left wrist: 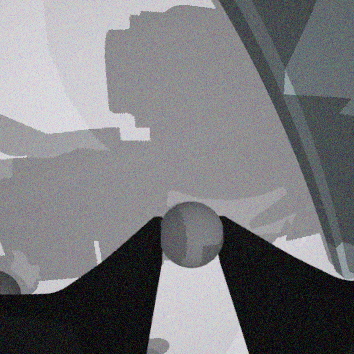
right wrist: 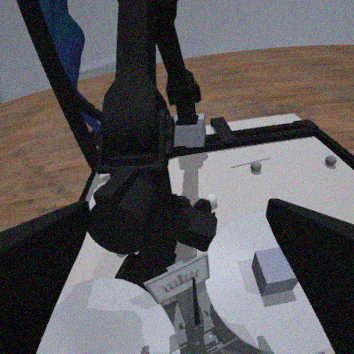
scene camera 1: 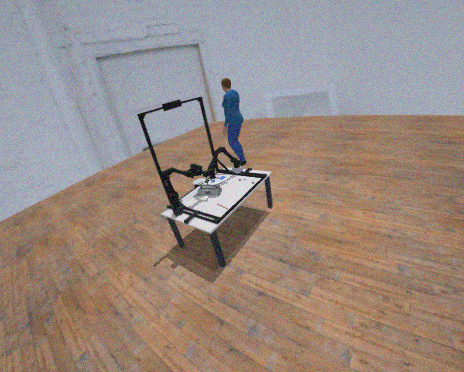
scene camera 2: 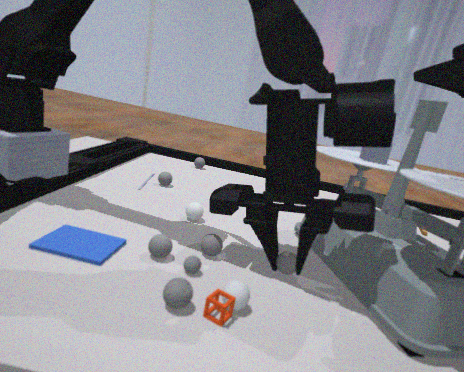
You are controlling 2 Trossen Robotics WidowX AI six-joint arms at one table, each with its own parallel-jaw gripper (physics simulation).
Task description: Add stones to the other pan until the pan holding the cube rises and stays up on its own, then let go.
Scene:
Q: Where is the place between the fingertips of my left gripper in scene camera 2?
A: At 286, 271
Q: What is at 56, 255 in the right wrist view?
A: My right gripper.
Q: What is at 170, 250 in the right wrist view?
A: My left gripper.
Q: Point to a grey balance scale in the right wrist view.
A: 229, 306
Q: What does the blue flat pad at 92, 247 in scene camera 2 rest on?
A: The table.

